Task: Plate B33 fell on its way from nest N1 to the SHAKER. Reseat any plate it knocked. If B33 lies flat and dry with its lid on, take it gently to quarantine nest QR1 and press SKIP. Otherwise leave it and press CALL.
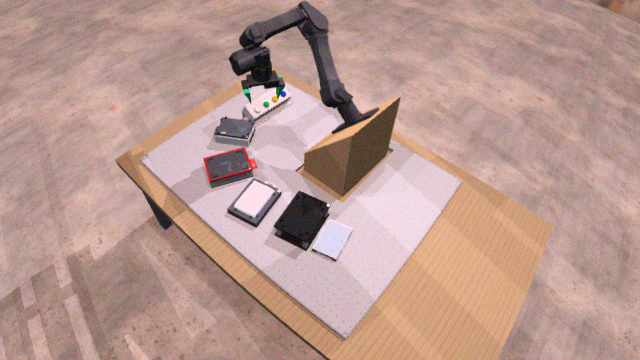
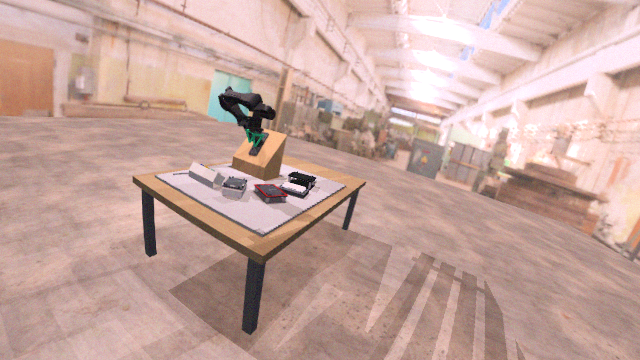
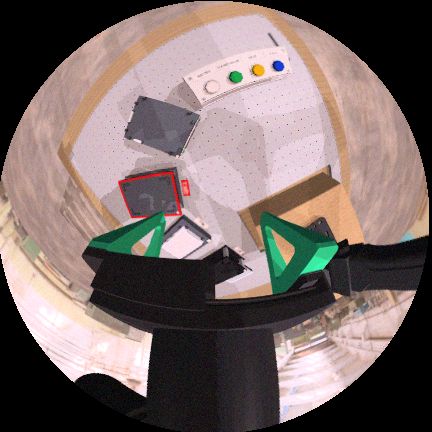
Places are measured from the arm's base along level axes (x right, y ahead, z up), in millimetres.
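Pixels of known places: gripper, between the fingertips: (image 1: 264,100) (image 2: 252,144) (image 3: 212,216); arm's base, origin of its link: (image 1: 355,122) (image 2: 259,143).
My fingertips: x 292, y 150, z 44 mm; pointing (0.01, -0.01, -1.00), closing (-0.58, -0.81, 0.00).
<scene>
For each thing: its top centre in the pictures, then the offset to it from my fingertips. "spot": a spot on its surface instead. Level surfaces: height alone.
- button panel, centre of its top: (image 3: 242,60) (image 1: 266,95) (image 2: 207,166) dz -152, dx +155, dy -173 mm
- panel's yellow SKIP button, centre of its top: (image 3: 258,67) (image 1: 274,97) dz -162, dx +130, dy -196 mm
- blue CALL button, centre of its top: (image 3: 279,63) (image 1: 283,92) dz -162, dx +125, dy -246 mm
- black raised unit, centre of its top: (image 1: 302,213) (image 3: 220,275) (image 2: 302,174) dz -168, dx -330, dy +200 mm
- white-topped plate, centre of its top: (image 3: 180,245) (image 1: 254,197) (image 2: 294,186) dz -198, dx -147, dy +234 mm
- red-rimmed nest, centre of its top: (image 3: 146,198) (image 1: 227,162) (image 2: 270,188) dz -190, dx +36, dy +183 mm
- grey box-like unit, a spot on its surface: (image 3: 162,126) (image 1: 237,127) spot: dz -181, dx +134, dy +29 mm
- perforated mat, height of its surface: dz -235 mm
- wooden table, height of its surface: dz -249 mm
My gripper (image 1: 263,98) (image 3: 212,216) is open and empty, high above the table near the button panel (image 1: 267,105) (image 2: 204,175). The panel's yellow SKIP button (image 1: 275,99) (image 3: 258,70) and blue CALL button (image 1: 283,93) (image 3: 278,66) show; the labels are blurred. A pale, thin, flat plate-like piece (image 1: 333,239) lies beside the black raised unit (image 1: 302,218) (image 2: 302,178). A white-topped plate (image 1: 256,199) (image 2: 295,188) (image 3: 184,242) sits on a dark nest. The red-rimmed nest (image 1: 228,165) (image 2: 270,191) (image 3: 151,195) has a red tag. Plate names, lid fit and wetness cannot be read.
A grey box-like unit (image 1: 235,129) (image 2: 234,186) (image 3: 162,126) stands between the panel and the red-rimmed nest. The wooden wedge (image 1: 350,150) (image 2: 260,160) under the arm's base rises on the mat's other side. The perforated mat (image 1: 400,200) lies on the wooden table (image 1: 480,250).
</scene>
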